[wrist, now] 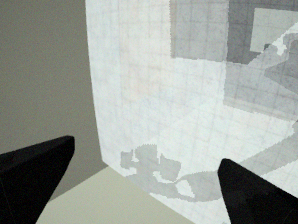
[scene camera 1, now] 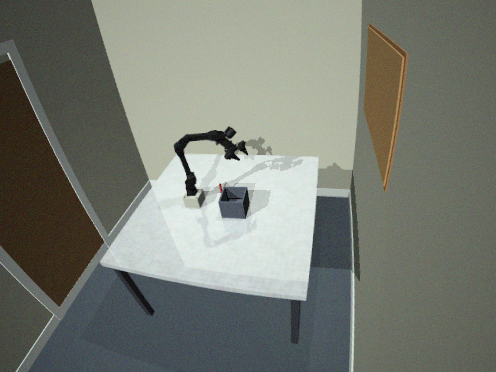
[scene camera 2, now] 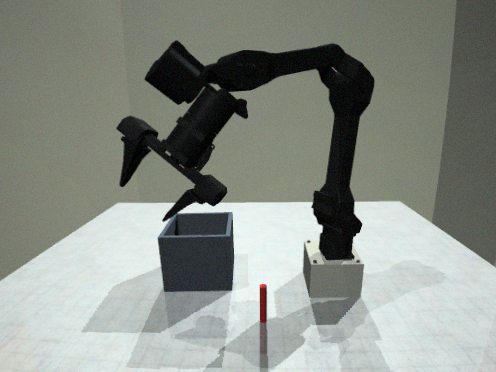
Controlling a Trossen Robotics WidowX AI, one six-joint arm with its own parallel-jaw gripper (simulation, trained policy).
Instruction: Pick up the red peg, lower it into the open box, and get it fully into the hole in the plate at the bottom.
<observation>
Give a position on a box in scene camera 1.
At 236,210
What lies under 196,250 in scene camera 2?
A box.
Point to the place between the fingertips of my gripper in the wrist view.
148,156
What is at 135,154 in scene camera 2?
My gripper.
</observation>
